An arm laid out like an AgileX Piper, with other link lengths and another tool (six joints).
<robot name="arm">
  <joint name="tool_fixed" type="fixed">
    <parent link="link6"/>
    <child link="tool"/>
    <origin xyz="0.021 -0.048 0.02" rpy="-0.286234 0 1.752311"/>
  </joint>
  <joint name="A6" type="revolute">
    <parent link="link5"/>
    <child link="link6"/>
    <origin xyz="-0.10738 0 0" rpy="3.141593 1.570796 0"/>
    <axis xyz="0 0 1"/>
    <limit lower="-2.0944" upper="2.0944"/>
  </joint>
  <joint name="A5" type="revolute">
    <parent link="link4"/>
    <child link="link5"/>
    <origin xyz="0 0 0" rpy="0 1.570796 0"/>
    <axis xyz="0 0 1"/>
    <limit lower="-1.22" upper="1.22"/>
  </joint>
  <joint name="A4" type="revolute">
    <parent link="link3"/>
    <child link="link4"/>
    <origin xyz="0.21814 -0.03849 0" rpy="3.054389 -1.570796 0"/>
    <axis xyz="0 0 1"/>
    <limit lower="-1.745" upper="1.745"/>
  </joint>
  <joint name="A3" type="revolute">
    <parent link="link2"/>
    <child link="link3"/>
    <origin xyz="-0.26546 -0.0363 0"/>
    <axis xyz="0 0 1"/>
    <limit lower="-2.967" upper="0"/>
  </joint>
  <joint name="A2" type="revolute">
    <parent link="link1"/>
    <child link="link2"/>
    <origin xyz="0 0 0" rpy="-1.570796 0 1.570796"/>
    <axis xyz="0 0 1"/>
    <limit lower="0" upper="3.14"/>
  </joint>
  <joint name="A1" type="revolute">
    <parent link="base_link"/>
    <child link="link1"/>
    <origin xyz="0 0 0.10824" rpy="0 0 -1.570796"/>
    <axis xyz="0 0 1"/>
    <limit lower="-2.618" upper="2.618"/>
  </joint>
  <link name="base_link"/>
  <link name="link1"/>
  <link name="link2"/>
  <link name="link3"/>
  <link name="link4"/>
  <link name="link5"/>
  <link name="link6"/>
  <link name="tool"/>
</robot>
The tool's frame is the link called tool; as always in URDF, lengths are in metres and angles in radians.
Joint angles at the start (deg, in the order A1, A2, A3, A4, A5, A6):
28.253 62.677 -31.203 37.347 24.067 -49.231
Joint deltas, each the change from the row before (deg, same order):
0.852 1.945 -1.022 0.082 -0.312 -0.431
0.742 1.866 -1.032 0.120 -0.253 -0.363
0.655 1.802 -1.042 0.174 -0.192 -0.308
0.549 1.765 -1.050 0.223 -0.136 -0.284
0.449 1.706 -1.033 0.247 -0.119 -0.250
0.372 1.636 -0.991 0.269 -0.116 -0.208
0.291 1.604 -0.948 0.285 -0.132 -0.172
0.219 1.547 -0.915 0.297 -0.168 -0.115
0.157 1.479 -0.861 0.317 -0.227 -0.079
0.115 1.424 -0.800 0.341 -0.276 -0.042
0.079 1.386 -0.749 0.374 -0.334 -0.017
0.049 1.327 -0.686 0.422 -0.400 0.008
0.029 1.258 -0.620 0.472 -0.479 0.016
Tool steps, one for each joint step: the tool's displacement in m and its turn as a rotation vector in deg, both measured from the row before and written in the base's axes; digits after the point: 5 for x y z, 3 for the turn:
0.00387 0.00617 -0.00177 -0.537 0.355 0.948
0.00387 0.00585 -0.00173 -0.447 0.373 0.807
0.00386 0.00561 -0.00172 -0.359 0.408 0.689
0.00395 0.00532 -0.00182 -0.302 0.447 0.572
0.00403 0.00493 -0.00189 -0.255 0.452 0.444
0.00401 0.00454 -0.00201 -0.211 0.461 0.325
0.00410 0.00414 -0.00227 -0.193 0.482 0.199
0.00420 0.00371 -0.00231 -0.148 0.467 0.058
0.00425 0.00327 -0.00235 -0.108 0.432 -0.076
0.00424 0.00289 -0.00249 -0.079 0.426 -0.187
0.00426 0.00256 -0.00264 -0.051 0.415 -0.294
0.00423 0.00219 -0.00270 -0.010 0.396 -0.409
0.00417 0.00184 -0.00269 0.030 0.351 -0.510

